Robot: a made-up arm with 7 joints. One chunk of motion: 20 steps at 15 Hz.
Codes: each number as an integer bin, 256 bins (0 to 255) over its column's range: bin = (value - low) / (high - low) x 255, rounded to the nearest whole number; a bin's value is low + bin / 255 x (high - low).
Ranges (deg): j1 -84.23..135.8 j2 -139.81..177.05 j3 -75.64..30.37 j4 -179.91..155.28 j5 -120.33..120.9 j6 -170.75..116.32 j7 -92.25..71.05
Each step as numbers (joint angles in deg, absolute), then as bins.
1 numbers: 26.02 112.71 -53.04 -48.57 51.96 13.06 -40.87
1 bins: 128 203 54 100 182 163 80
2 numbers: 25.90 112.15 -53.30 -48.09 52.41 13.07 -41.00
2 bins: 128 203 54 100 183 163 80
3 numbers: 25.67 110.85 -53.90 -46.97 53.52 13.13 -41.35
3 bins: 127 202 52 101 184 163 79
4 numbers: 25.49 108.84 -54.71 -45.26 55.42 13.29 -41.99
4 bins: 127 200 50 102 186 163 78
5 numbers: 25.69 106.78 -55.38 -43.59 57.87 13.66 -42.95
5 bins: 127 198 49 104 188 164 77
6 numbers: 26.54 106.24 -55.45 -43.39 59.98 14.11 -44.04
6 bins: 128 198 49 104 191 164 75
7 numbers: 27.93 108.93 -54.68 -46.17 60.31 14.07 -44.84
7 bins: 130 200 50 102 191 164 74
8 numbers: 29.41 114.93 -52.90 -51.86 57.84 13.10 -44.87
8 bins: 132 205 55 97 188 163 74
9 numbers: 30.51 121.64 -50.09 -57.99 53.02 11.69 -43.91
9 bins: 133 210 61 93 183 162 75
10 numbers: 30.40 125.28 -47.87 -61.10 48.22 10.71 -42.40
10 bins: 133 213 67 90 178 161 78
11 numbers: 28.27 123.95 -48.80 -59.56 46.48 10.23 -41.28
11 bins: 130 212 65 92 176 161 80
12 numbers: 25.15 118.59 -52.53 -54.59 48.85 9.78 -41.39
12 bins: 127 208 56 95 179 160 79
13 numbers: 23.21 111.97 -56.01 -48.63 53.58 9.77 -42.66
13 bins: 125 203 47 100 184 160 77
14 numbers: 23.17 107.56 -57.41 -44.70 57.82 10.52 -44.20
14 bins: 124 199 44 103 188 161 75
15 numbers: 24.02 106.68 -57.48 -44.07 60.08 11.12 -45.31
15 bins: 125 198 44 103 191 162 73
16 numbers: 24.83 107.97 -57.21 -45.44 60.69 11.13 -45.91
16 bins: 126 199 44 102 191 162 72
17 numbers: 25.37 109.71 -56.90 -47.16 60.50 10.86 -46.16
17 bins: 127 201 45 101 191 161 72
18 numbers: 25.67 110.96 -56.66 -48.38 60.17 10.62 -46.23
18 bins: 127 202 46 100 191 161 72
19 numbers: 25.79 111.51 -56.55 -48.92 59.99 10.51 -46.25
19 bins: 128 202 46 100 191 161 72
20 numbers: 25.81 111.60 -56.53 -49.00 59.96 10.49 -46.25
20 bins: 128 202 46 100 191 161 72
